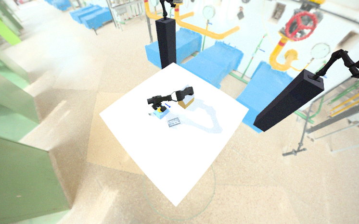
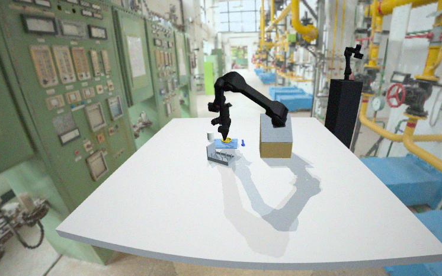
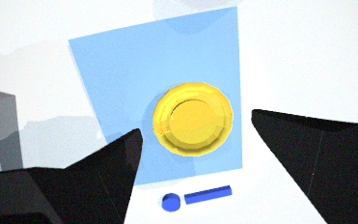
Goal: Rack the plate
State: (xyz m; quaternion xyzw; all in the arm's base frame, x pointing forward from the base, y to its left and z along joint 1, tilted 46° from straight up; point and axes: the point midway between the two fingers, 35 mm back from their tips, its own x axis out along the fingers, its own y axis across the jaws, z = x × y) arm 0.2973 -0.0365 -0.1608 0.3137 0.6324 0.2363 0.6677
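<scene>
Right now the yellow plate is 2 cm below my gripper tip. From my gripper tip the other things lie so: blue utensil (11 cm behind, 3 cm to the left, 3 cm below); light blue mat (2 cm to the left, 3 cm below); white cup (10 cm ahead, 6 cm to the right, 1 cm below).
</scene>
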